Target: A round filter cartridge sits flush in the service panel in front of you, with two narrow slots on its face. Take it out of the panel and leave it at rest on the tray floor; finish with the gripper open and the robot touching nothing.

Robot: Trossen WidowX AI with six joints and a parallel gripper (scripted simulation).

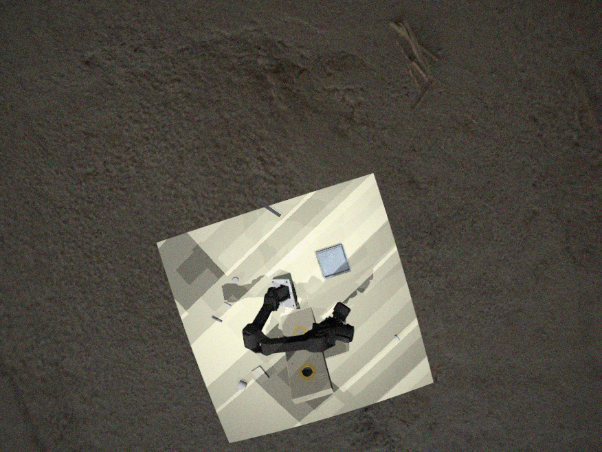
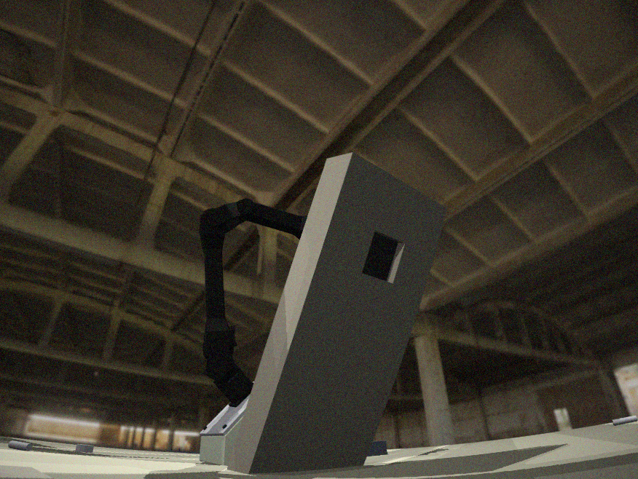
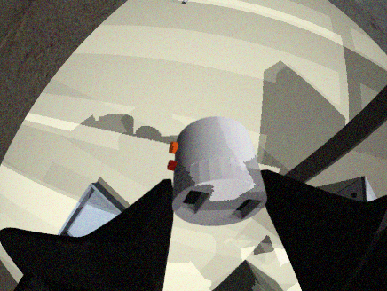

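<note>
Right now the blue-grey tray is 26 cm below my gripper tip, 23 cm behind it and 4 cm to the left of it. From my gripper tip the other things lie so: round filter cartridge right at my gripper tip; then short bar 65 cm to the right, 27 cm below; then flat white block 46 cm to the right, 36 cm ahead, 26 cm below.
</note>
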